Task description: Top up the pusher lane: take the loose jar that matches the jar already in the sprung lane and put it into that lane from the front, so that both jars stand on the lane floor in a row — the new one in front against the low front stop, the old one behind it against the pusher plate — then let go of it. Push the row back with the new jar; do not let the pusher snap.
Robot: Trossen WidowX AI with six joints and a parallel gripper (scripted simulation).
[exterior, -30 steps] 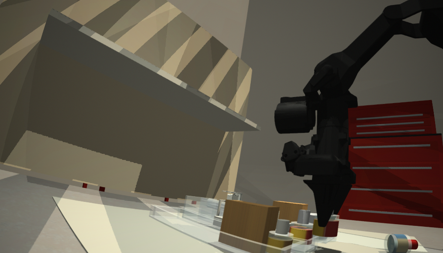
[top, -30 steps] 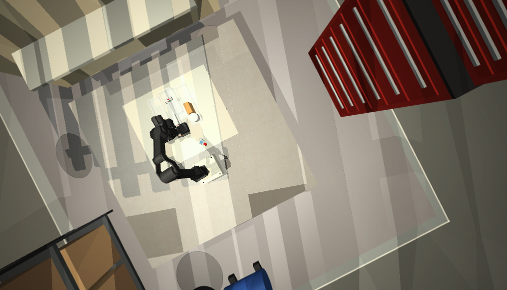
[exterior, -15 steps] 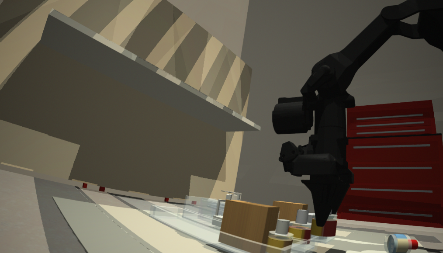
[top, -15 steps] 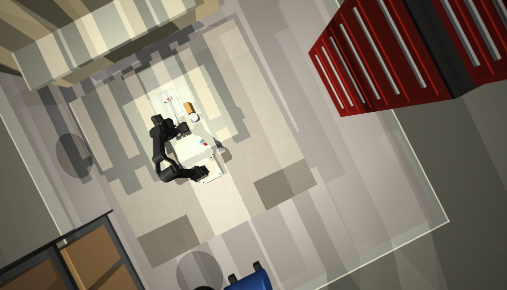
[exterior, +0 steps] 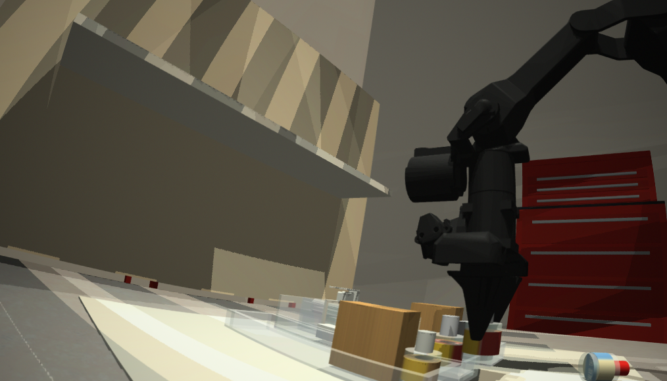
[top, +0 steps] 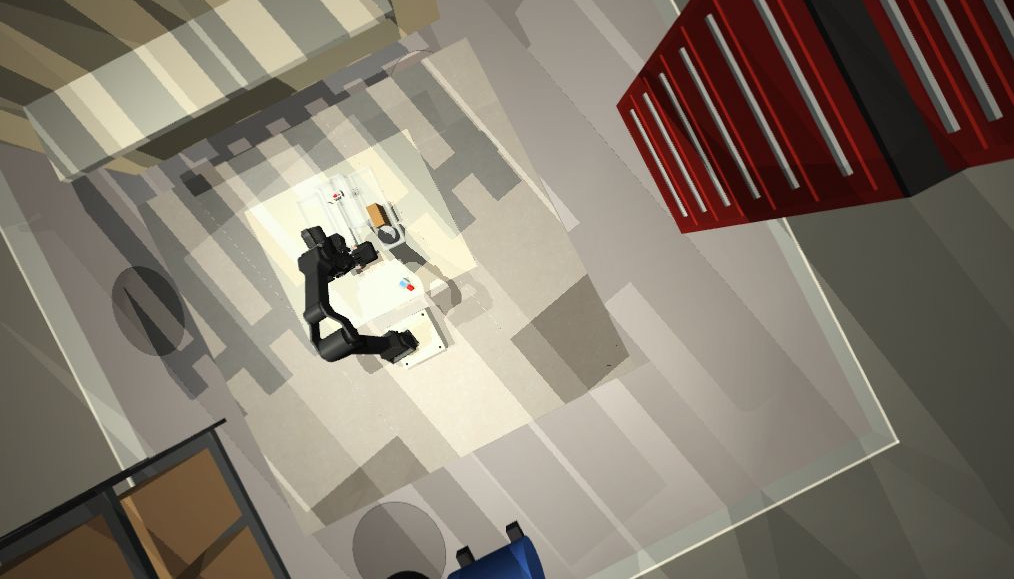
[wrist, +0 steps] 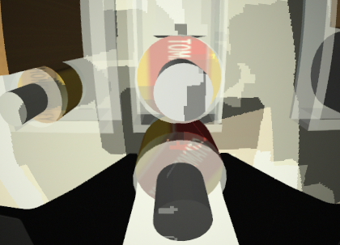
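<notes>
Now: gripper tip 170 mm short of the lane, 60 mm to the left of it and 30 mm above it. Round my gripper tip: pusher plate 140 mm ahead, 60 mm to the right.
</notes>
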